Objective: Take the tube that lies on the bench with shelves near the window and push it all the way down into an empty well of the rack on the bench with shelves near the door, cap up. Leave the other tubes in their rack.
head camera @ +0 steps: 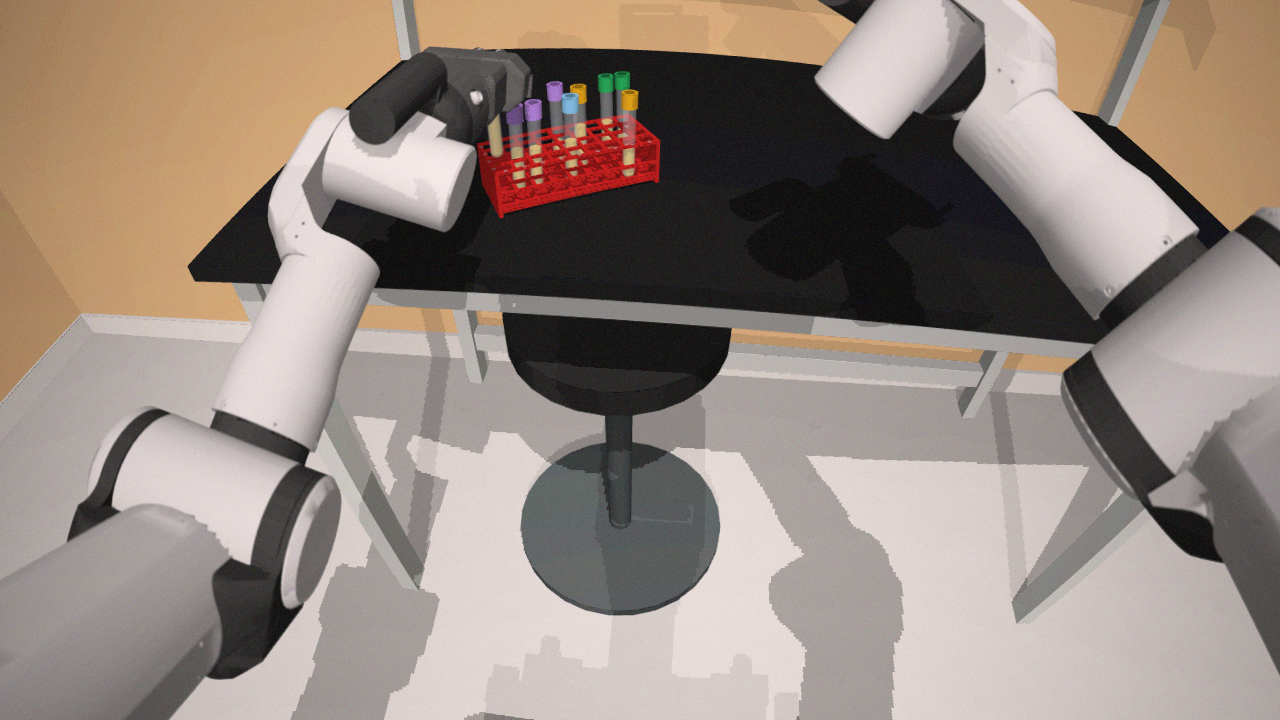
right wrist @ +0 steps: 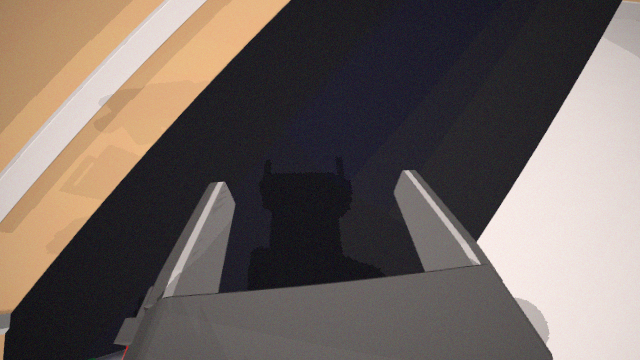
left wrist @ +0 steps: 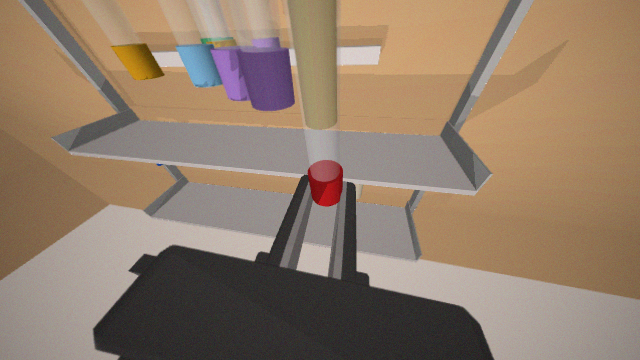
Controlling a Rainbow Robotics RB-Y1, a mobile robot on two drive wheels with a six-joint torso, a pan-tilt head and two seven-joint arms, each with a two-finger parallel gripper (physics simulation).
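Frame: origin at the robot's base, x right, y down, z ahead, level; metres.
Seen in the pictures: left gripper, between the fingertips: [head camera: 490,56] [left wrist: 327,188]; right gripper, between the fingertips: [right wrist: 316,187].
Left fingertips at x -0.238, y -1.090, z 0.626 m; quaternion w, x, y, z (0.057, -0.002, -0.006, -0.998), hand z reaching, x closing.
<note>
Offsets run from my left fingertips to a thing's middle. "spot": to the spot under its first point. Level surfaces: height alone.
The red-capped tube @(dx +0.000, dy +0.060, dz -0.013 m) [head camera: 494,136] [left wrist: 326,190] is upright, cap up, with its lower end at the top grid at the left end of the red rack @(dx +0.071, dy +0.147, dz +0.038 m) [head camera: 580,197]; whether it has entered a well is unclear. My left gripper [left wrist: 327,188] is shut on it at the cap; its fingertips are hidden in the head view. Other tubes stand in the rack, with purple [head camera: 533,110] [left wrist: 270,80], blue @(dx +0.077, dy +0.112, dz +0.028 m) [head camera: 570,103] [left wrist: 201,65], orange @(dx +0.143, dy +0.112, dz +0.044 m) [head camera: 629,99] [left wrist: 139,62] and green @(spot: dx +0.109, dy +0.062, dz +0.090 m) [head camera: 605,82] caps. My right gripper [right wrist: 316,187] is open and empty above the bench, outside the head view.
The rack stands on the black bench @(dy +0.175 m) [head camera: 680,241] at the back left. Grey shelves [left wrist: 225,145] show in the left wrist view. A black stool [head camera: 617,376] stands at the bench's front edge, its round base @(dx +0.120, dy +1.075, dz +0.111 m) [head camera: 572,564] on the floor.
</note>
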